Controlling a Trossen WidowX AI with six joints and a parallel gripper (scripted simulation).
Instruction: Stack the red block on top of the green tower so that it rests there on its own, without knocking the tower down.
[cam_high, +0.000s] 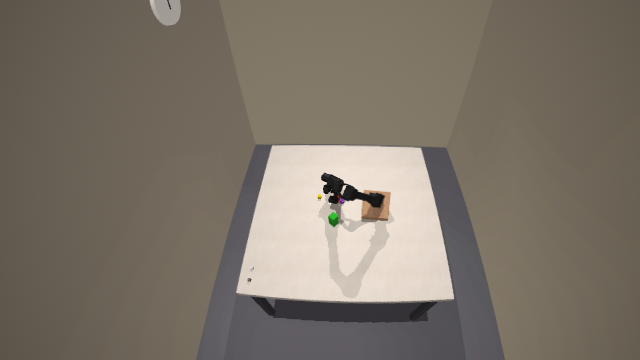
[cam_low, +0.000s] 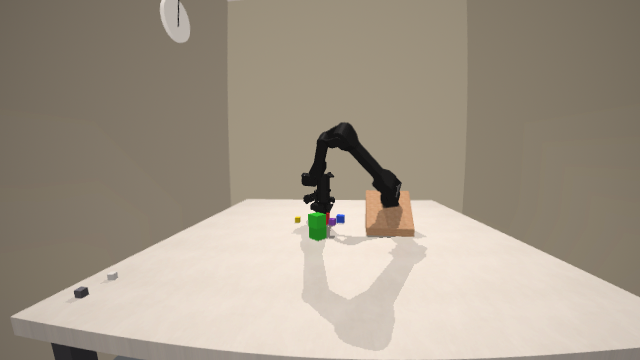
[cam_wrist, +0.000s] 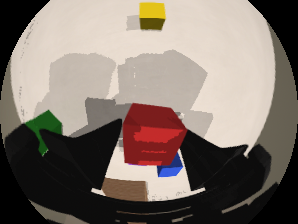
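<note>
The purple cube is 40 mm behind my gripper tip, 20 mm to the left of it and 10 mm above it. From my gripper tip the other things lie so: blue cube: 80 mm behind, 20 mm to the right, 10 mm above; then yellow cube: 120 mm ahead, 20 mm to the right.
</note>
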